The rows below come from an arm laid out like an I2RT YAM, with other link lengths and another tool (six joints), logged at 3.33 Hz.
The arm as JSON. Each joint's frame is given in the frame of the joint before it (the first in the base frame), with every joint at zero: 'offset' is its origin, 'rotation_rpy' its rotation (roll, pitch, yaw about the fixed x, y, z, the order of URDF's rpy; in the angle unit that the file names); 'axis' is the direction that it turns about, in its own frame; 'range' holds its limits. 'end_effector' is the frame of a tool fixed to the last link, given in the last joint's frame.
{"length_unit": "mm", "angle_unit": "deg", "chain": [
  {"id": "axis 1", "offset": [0.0, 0.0, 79.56], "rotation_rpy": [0.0, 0.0, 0.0], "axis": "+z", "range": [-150.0, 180.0]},
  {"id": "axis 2", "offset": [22.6, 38.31, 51.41], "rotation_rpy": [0.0, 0.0, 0.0], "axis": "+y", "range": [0.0, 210.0]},
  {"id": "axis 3", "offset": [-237.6, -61.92, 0.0], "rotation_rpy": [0.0, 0.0, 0.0], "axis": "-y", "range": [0.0, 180.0]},
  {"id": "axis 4", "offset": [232.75, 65.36, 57.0], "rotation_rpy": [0.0, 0.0, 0.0], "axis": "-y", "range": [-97.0, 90.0]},
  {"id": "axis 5", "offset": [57.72, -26.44, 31.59], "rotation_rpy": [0.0, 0.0, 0.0], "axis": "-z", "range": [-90.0, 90.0]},
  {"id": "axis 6", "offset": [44.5, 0.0, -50.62], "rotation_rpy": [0.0, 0.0, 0.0], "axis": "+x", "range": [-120.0, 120.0]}
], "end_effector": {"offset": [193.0, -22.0, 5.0], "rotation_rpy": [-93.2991, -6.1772, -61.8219]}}
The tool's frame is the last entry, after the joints.
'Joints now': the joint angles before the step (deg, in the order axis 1, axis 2, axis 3, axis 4, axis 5, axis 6). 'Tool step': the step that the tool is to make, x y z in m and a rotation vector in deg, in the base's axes. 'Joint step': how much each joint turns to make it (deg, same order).
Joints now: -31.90 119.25 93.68 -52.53 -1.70 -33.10
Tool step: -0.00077 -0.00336 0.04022 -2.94 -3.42 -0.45
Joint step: 0.01 -6.64 -1.15 -1.03 0.78 0.28
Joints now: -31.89 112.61 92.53 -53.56 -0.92 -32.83
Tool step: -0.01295 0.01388 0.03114 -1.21 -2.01 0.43
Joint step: 0.74 -7.91 -3.80 -1.76 0.07 0.30
